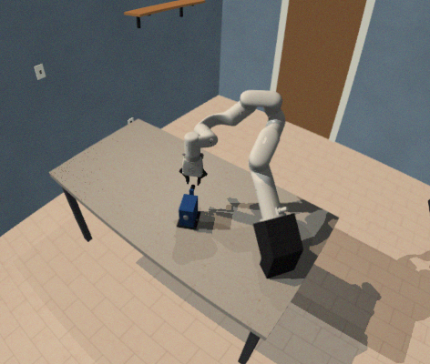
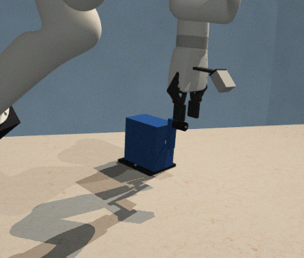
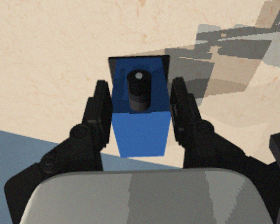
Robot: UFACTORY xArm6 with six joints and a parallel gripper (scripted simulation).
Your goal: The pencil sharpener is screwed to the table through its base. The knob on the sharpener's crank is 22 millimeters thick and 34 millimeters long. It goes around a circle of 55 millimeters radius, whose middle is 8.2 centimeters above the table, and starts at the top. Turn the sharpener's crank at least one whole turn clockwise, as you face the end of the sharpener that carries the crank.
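Now: hand 2 cm to the right of the crank and 5 cm above it.
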